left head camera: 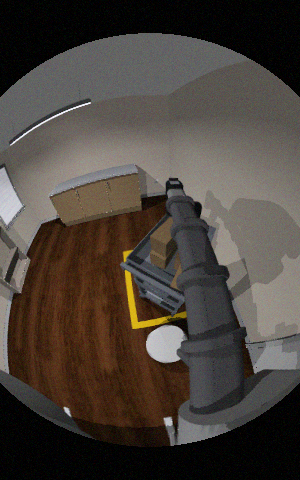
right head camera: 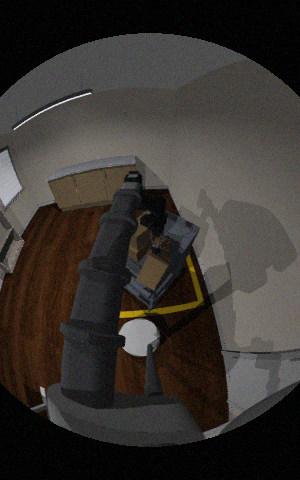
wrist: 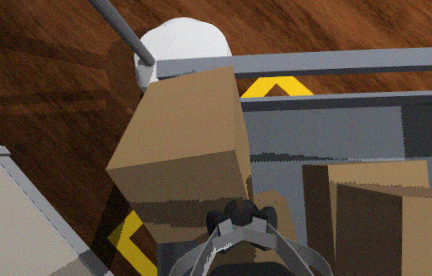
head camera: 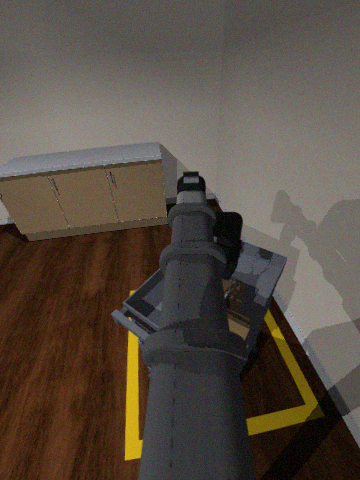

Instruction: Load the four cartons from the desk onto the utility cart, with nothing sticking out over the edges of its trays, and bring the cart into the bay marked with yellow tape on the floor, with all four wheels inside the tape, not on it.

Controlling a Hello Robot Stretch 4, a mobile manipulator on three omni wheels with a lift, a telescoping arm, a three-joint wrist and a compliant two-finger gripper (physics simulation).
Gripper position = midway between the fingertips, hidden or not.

In view: my gripper (wrist: pixel 241 216) and a yellow tape bay (head camera: pixel 312 410).
The yellow tape bay also shows in the left head camera view (left head camera: pixel 135 324).
